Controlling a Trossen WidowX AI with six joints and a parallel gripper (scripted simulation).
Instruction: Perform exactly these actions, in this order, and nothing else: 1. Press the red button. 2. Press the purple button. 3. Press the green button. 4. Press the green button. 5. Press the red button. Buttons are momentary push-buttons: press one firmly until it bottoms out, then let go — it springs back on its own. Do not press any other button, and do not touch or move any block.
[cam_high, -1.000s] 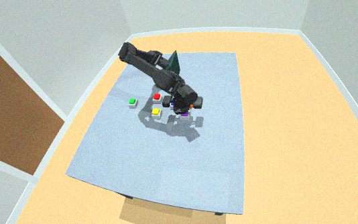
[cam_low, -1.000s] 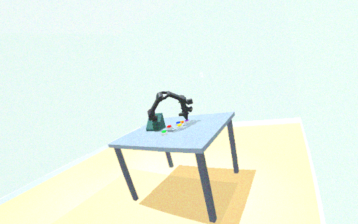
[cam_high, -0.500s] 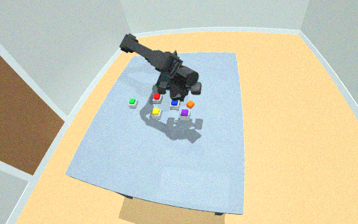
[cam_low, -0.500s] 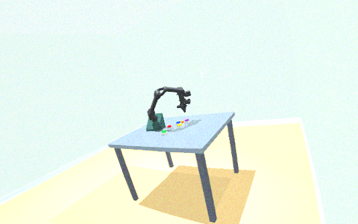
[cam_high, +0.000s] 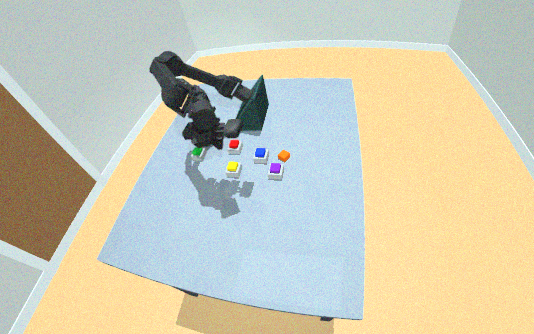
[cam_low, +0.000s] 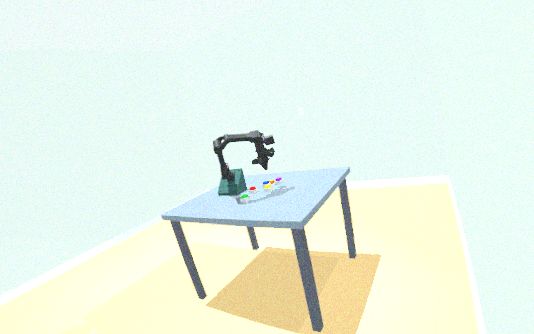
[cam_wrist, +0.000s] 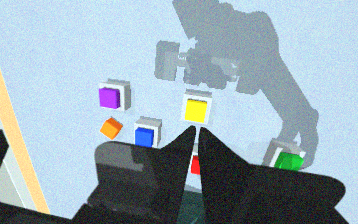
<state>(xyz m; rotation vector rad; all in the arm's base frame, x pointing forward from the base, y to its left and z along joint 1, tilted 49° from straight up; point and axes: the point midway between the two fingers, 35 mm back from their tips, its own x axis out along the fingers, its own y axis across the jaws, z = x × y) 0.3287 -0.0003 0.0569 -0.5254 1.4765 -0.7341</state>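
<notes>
The green button is 16 cm to the right of my gripper tip, 11 cm below it and 11 cm behind it. Round my gripper tip: red button: 14 cm behind, 11 cm below, 1 cm to the right; yellow button: 11 cm below, 2 cm behind; blue button: 11 cm below, 10 cm to the left, 8 cm behind.
</notes>
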